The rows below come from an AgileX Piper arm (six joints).
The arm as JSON. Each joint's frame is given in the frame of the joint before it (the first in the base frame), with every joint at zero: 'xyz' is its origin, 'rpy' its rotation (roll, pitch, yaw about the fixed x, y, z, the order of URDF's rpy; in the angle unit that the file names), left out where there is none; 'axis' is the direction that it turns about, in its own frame. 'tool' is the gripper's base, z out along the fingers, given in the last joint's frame.
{
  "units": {
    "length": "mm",
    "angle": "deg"
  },
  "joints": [
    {
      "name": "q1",
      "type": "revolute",
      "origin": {
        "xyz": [
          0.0,
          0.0,
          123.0
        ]
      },
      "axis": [
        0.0,
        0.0,
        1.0
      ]
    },
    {
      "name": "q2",
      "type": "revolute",
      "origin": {
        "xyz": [
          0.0,
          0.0,
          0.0
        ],
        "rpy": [
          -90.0,
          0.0,
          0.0
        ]
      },
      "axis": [
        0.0,
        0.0,
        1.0
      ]
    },
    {
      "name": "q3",
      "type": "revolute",
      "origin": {
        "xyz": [
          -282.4,
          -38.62,
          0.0
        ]
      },
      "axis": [
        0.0,
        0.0,
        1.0
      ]
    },
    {
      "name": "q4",
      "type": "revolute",
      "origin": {
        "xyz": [
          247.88,
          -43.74,
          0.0
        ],
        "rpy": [
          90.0,
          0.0,
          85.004
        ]
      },
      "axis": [
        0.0,
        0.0,
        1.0
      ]
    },
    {
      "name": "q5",
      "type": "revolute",
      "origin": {
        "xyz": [
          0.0,
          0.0,
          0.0
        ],
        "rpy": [
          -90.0,
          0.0,
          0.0
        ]
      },
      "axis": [
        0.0,
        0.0,
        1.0
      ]
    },
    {
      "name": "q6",
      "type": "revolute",
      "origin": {
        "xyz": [
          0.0,
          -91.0,
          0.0
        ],
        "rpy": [
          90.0,
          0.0,
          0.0
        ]
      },
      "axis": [
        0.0,
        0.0,
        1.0
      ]
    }
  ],
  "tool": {
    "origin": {
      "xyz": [
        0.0,
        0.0,
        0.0
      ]
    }
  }
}
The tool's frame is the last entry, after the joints.
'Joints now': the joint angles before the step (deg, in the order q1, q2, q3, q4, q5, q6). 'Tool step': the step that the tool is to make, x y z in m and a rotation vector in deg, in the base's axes. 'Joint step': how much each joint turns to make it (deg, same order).
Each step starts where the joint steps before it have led.
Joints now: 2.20 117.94 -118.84 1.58 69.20 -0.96
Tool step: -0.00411 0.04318 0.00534 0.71 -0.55 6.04
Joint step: 5.28 0.00 -1.13 0.99 0.55 -0.70
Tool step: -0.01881 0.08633 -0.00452 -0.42 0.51 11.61
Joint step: 11.15 0.57 -0.01 -0.06 0.05 -0.53
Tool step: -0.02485 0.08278 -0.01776 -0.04 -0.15 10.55
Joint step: 10.67 2.42 0.00 -0.11 -2.55 0.01
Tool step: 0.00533 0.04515 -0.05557 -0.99 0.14 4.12
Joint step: 4.40 7.14 -0.01 -0.80 -6.51 0.05
